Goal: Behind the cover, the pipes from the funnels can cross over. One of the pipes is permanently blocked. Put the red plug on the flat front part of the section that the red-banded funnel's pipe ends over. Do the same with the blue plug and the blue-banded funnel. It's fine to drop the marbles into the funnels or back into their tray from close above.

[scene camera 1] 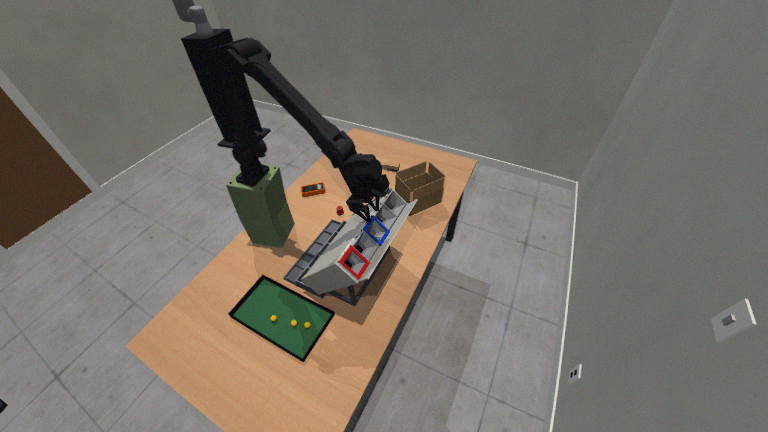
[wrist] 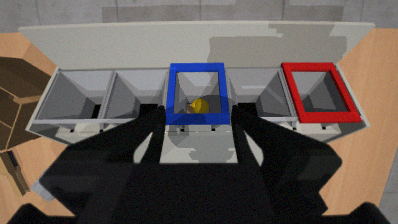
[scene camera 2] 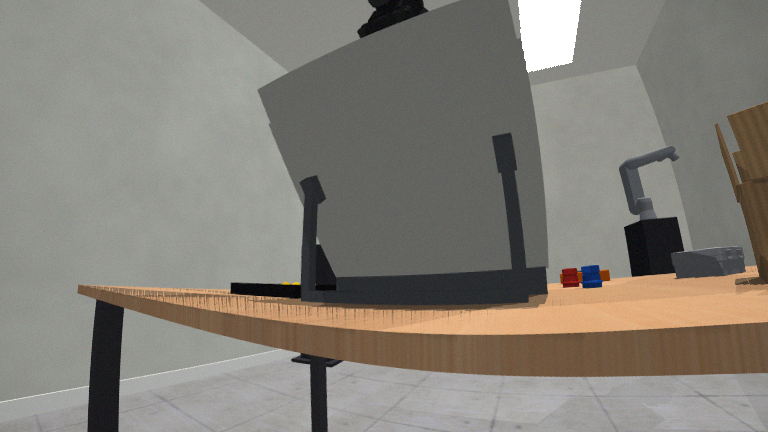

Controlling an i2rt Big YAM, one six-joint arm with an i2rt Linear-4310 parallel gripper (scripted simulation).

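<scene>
There's a cardboard box [scene camera 1: 428, 192] sitting 149 cm from the lens, and then a green tray [scene camera 1: 266, 297] that's 136 cm from the lens.
</scene>
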